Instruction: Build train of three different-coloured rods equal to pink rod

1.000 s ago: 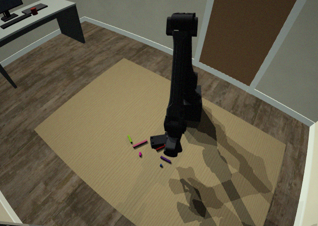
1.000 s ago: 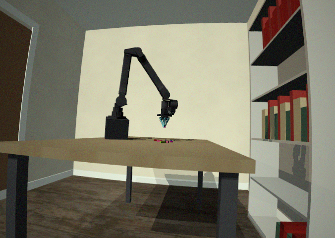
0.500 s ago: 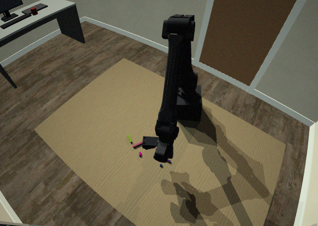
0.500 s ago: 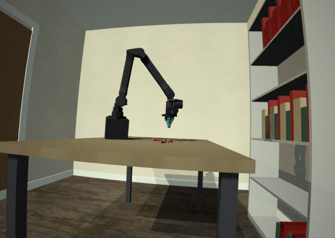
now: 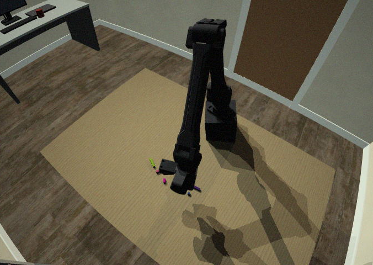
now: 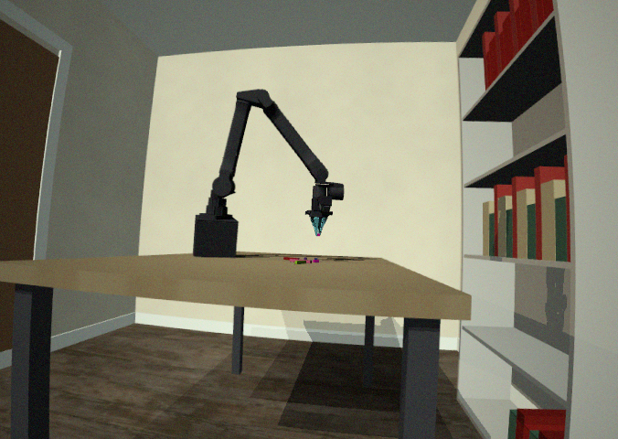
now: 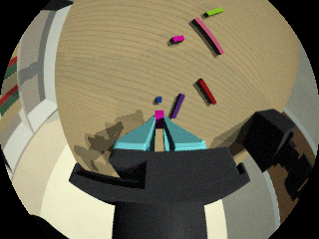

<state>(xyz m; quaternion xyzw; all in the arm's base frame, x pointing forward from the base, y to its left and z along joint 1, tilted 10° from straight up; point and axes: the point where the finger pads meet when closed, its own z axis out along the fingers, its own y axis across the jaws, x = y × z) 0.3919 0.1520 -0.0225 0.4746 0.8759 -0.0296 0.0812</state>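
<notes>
My gripper is now 100 mm above the blue rod, 10 mm to the right of it and 10 mm past it. Also, from my hand: red rod (100 mm below, 90 mm behind, 60 mm to the right); then pink rod (160 mm to the right, 100 mm below, 10 mm behind); then purple rod (100 mm below, 50 mm behind, 10 mm to the left).
</notes>
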